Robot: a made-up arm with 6 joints.
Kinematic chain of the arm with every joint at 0, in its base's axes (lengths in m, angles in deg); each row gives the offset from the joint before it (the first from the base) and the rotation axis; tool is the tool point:
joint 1: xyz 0 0 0.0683 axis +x
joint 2: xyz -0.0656 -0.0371 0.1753 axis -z
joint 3: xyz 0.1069 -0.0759 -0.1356 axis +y
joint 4: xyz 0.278 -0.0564 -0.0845 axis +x
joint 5: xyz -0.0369 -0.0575 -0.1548 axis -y
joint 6: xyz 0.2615 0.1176 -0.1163 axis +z
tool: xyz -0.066 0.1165 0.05
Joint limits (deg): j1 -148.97..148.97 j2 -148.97..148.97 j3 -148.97..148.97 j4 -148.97..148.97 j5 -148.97..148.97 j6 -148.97..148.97
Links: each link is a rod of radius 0.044 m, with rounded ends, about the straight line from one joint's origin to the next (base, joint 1, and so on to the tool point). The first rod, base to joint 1, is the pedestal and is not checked.
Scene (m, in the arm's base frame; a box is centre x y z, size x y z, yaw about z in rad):
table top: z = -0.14
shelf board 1: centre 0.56 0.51 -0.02 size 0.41 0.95 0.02 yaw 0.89
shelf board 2: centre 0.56 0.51 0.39 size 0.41 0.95 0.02 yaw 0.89
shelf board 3: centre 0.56 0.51 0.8 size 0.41 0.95 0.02 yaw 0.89
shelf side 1: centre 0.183 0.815 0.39 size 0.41 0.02 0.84 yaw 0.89
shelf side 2: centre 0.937 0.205 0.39 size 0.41 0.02 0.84 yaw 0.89
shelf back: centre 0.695 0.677 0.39 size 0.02 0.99 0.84 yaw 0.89
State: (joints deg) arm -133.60 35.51 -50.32 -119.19 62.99 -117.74
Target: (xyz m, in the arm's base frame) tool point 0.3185 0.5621 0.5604
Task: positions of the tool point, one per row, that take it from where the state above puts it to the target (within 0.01 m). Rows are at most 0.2 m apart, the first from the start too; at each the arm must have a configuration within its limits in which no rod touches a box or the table.
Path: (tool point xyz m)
1: 0.3598 0.3964 0.1649
2: 0.3058 0.3293 0.1639
3: 0.2390 0.2645 0.1671
4: 0.2545 0.3332 0.2638
5: 0.2322 0.3761 0.4020
6: 0.1654 0.3730 0.5604
7: 0.2108 0.4289 0.5714
8: 0.2522 0.4798 0.5741
9: 0.2883 0.5247 0.5700
10: 0.3185 0.5621 0.5604

